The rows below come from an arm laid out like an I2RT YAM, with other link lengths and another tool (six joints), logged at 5 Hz.
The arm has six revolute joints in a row. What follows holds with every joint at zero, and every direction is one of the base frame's. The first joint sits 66 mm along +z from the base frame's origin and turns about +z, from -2.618 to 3.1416 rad. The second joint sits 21.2 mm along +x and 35.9 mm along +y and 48.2 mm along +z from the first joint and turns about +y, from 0 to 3.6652 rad. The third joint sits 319.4 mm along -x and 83.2 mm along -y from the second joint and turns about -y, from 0 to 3.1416 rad. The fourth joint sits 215.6 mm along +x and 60.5 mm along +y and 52.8 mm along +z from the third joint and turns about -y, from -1.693 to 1.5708 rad. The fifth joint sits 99.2 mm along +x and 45.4 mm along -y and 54.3 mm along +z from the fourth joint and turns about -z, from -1.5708 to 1.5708 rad. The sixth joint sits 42.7 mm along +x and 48.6 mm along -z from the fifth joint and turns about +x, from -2.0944 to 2.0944 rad. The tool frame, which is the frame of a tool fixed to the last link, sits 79 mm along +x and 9 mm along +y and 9 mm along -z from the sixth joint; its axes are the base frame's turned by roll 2.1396, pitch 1.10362 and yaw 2.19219 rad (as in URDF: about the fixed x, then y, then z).
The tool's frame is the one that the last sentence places.
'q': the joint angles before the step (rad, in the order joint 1, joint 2, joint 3, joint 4, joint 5, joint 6). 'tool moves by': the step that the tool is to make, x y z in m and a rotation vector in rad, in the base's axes. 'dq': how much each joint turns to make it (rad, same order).
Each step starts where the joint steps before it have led.
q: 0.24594, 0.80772, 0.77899, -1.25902, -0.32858, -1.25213
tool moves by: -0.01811, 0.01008, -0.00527, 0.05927, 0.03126, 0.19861
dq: 0.07565, -0.01417, -0.02689, -0.04118, -0.09470, -0.11002
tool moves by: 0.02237, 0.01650, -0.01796, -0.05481, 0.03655, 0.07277
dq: 0.16257, 0.12028, -0.06278, 0.16127, 0.05470, 0.08647
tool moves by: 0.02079, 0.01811, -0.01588, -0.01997, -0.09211, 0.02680
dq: 0.14091, 0.02837, -0.07734, 0.20493, 0.09240, 0.09864
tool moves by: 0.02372, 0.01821, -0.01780, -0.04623, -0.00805, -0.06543
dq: 0.06200, 0.13145, -0.04635, 0.18223, 0.07840, 0.11186
